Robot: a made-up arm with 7 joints.
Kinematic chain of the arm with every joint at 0, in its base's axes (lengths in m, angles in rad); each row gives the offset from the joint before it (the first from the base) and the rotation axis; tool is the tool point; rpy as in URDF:
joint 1: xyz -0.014 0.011 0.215 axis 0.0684 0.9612 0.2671
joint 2: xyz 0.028 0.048 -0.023 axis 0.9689 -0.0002 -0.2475
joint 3: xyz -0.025 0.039 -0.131 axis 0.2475 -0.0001 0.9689
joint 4: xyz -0.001 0.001 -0.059 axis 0.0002 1 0
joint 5: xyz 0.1 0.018 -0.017 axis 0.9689 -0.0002 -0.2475
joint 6: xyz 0.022 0.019 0.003 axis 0.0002 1 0
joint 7: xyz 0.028 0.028 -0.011 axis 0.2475 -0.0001 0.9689
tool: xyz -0.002 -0.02 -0.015 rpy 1.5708 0 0
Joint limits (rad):
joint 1: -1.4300..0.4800
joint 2: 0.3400..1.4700
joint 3: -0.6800..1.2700
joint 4: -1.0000..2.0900
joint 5: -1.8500..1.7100
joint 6: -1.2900..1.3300
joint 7: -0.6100..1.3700
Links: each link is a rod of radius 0.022 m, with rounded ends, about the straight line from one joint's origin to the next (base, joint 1, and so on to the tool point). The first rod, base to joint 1, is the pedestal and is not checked.
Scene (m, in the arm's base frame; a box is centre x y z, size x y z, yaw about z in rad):
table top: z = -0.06
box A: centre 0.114 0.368 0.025 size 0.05 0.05 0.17 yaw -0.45
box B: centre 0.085 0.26 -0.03 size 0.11 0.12 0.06 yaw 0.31
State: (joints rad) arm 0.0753 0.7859 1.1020 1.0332 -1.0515 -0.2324 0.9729
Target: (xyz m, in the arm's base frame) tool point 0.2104 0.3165 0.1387
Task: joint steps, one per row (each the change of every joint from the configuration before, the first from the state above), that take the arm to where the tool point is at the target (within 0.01 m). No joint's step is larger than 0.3 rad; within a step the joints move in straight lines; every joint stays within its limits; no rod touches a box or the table.
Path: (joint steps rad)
1: 0.0467 0.1761 0.0560 0.1713 0.1733 0.2088 0.0895
2: 0.0467 0.1762 0.0560 0.1712 0.1733 0.2088 0.0895
3: 0.0467 0.1761 0.0560 0.1713 0.1733 0.2088 0.0895
4: -0.1085 0.0260 -0.2569 -0.2079 -0.1538 -0.0785 -0.2020
5: -0.1085 0.0259 -0.2569 -0.2079 -0.1538 -0.0785 -0.2019
6: -0.1085 0.0260 -0.2569 -0.2079 -0.1537 -0.0785 -0.2020
7: -0.1086 0.0259 -0.2568 -0.2079 -0.1538 -0.0784 -0.2020
8: -0.1085 0.0260 -0.2569 -0.2079 -0.1538 -0.0785 -0.2019
9: -0.1085 0.0259 -0.2569 -0.2079 -0.1538 -0.0785 -0.2020
10: -0.0091 -0.2687 0.2931 -0.0302 0.1221 -0.0270 0.2619
11: -0.0090 -0.2686 0.2930 -0.0302 0.1222 -0.0270 0.2618
12: -0.0091 -0.2687 0.2931 -0.0303 0.1221 -0.0270 0.2618

